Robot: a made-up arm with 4 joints.
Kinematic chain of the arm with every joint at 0, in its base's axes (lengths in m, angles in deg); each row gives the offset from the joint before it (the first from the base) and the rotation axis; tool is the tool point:
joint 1: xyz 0 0 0.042 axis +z
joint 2: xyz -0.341 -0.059 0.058 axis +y
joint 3: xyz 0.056 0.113 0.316 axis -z
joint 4: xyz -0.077 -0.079 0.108 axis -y
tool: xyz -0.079 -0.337 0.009
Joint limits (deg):
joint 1: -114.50..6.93
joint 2: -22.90..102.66
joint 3: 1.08..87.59
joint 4: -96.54..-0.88
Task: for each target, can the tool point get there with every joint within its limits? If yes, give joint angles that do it. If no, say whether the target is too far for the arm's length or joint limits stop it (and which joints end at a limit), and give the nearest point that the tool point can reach.
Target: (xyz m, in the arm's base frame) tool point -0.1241 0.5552 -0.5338
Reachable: no: joint limits stop it (at a limit: joint 1, joint 2, joint 3, joint 4) | nearest point -0.3908 0.0125 0.0007 | short by 0.807 m
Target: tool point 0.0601 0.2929 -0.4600
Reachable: no: joint limits stop it (at a limit: joint 1, joint 2, joint 3, joint 4) | nearest point -0.3908 0.0125 0.0007 | short by 0.703 m
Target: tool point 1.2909 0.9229 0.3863
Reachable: no: too far | nearest point 0.5254 0.6983 0.3722 | short by 0.798 m
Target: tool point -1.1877 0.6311 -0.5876
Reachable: no: too far | nearest point -0.7687 0.4085 0.3492 | short by 1.050 m
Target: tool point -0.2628 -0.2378 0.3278
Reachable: yes | joints -67.68 78.26 11.19 -61.76
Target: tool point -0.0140 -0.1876 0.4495
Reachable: yes | joints -54.83 88.83 50.74 -54.16
